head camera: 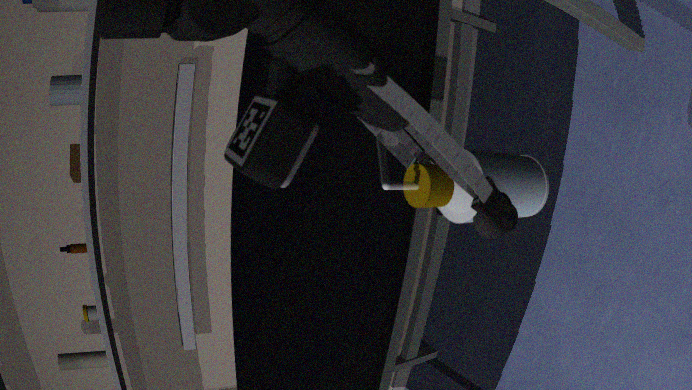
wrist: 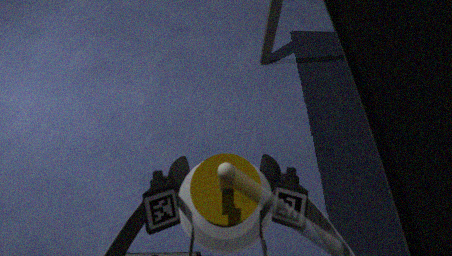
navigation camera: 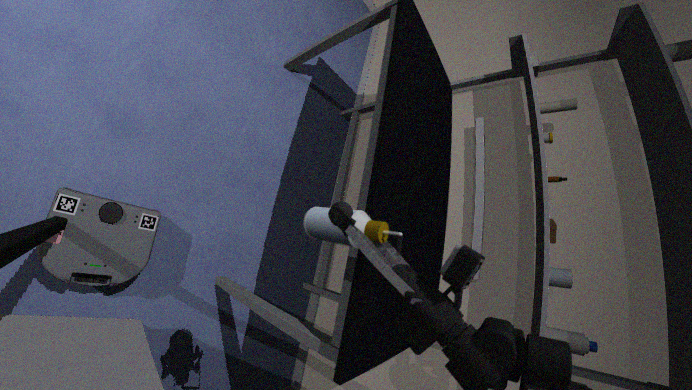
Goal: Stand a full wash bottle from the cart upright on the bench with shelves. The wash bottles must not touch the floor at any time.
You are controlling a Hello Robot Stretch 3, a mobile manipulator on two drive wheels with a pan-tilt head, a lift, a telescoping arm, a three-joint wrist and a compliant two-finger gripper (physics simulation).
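Seen in the pictures: gripper, between the fingertips: (head camera: 479,215) (navigation camera: 345,211); robot's base, origin of its link: (navigation camera: 111,211).
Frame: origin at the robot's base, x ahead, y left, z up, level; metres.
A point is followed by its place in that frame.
My gripper (head camera: 467,200) {x 0.123, y -0.292, z 1.001 m} (navigation camera: 357,220) {x 0.123, y -0.292, z 1.001 m} (wrist: 224,173) {x 0.123, y -0.292, z 1.001 m} is shut on a white wash bottle (head camera: 517,185) {x 0.089, y -0.263, z 0.990 m} (navigation camera: 320,223) {x 0.094, y -0.262, z 0.978 m} (wrist: 220,237) with a yellow cap and a bent spout. The bottle is held roughly upright, with its cap up. One finger shows in the head and navigation views; the other is mostly hidden there, and both show at the bottle's sides in the wrist view. The bench's black top (head camera: 325,260) {x 0.346, y -0.697, z 0.914 m} (navigation camera: 410,130) {x 0.523, y -0.686, z 0.914 m} (wrist: 410,100) lies beside the bottle. The bottle overlaps its front edge in the head view; its base shows against the shadowed floor. The cart cannot be made out.
Above the bench, a shelf (head camera: 93,165) {x 0.294, y -1.309, z 1.354 m} (navigation camera: 538,200) holds a grey cylinder (head camera: 66,90) {x 0.064, y -1.068, z 1.418 m} (navigation camera: 560,277) {x 0.067, y -1.069, z 1.422 m}, a brown block (head camera: 75,162) {x 0.238, y -1.097, z 1.396 m} (navigation camera: 552,231) {x 0.240, y -1.095, z 1.397 m} and a blue-capped bottle (navigation camera: 570,341) {x -0.151, y -1.073, z 1.464 m}. A bench leg frame (navigation camera: 270,307) {x -0.220, y -0.559, z 0.494 m} stands near the robot base (navigation camera: 100,245) {x -0.117, y 0.002, z 0.159 m}.
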